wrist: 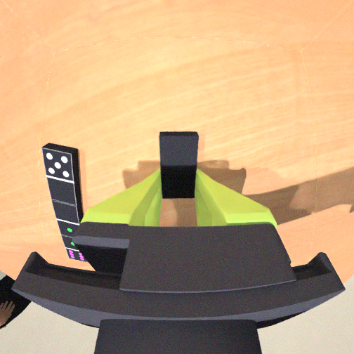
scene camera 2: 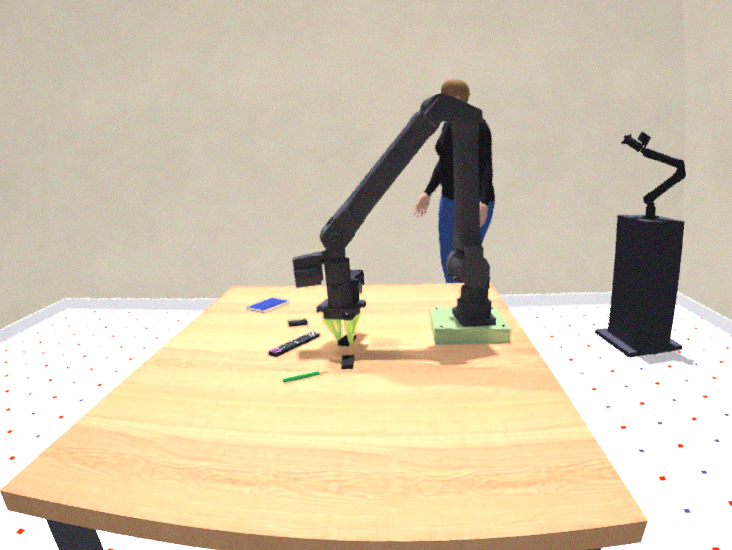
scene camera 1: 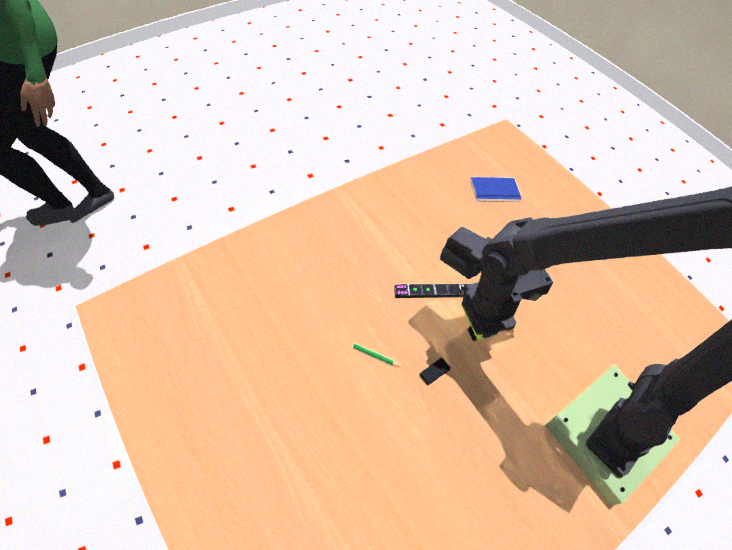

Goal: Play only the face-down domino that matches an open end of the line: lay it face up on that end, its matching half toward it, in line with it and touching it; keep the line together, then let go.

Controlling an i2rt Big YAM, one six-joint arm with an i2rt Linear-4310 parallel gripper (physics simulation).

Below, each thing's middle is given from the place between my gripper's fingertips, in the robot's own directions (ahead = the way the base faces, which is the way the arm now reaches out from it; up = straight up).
My gripper is now 23 cm short of the blue book (scene camera 1: pixel 486 189) and 33 cm to the left of it.
